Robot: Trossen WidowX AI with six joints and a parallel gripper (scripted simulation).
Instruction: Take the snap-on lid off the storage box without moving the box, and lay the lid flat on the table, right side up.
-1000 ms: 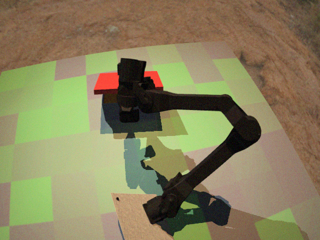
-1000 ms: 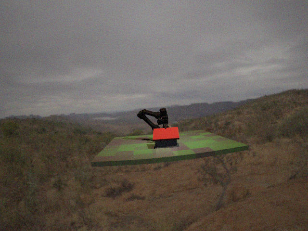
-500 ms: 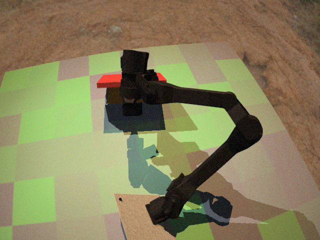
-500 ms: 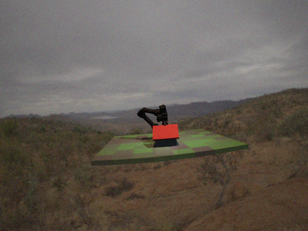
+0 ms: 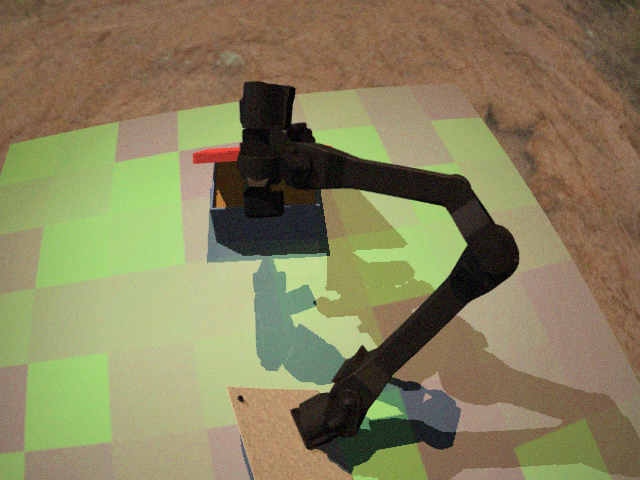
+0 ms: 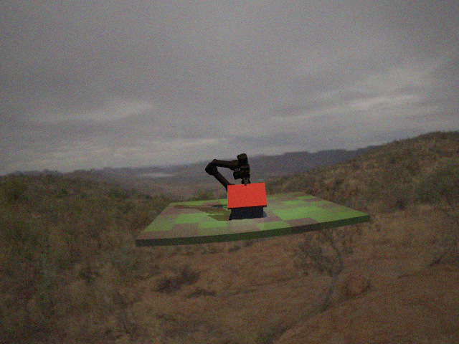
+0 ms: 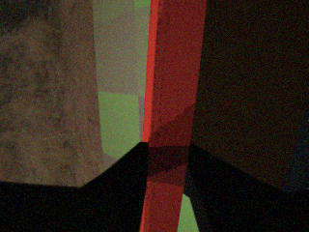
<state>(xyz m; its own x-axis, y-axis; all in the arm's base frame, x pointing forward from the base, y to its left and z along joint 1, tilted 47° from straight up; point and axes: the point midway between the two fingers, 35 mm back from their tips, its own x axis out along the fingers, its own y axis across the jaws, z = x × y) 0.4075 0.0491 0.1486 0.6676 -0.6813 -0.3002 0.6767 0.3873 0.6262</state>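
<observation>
My gripper tip is now 6 cm short of the red lid, 2 cm to the left of it and 5 cm above it. Round my gripper tip: storage box 3 cm ahead, 1 cm to the right, 14 cm below.
</observation>
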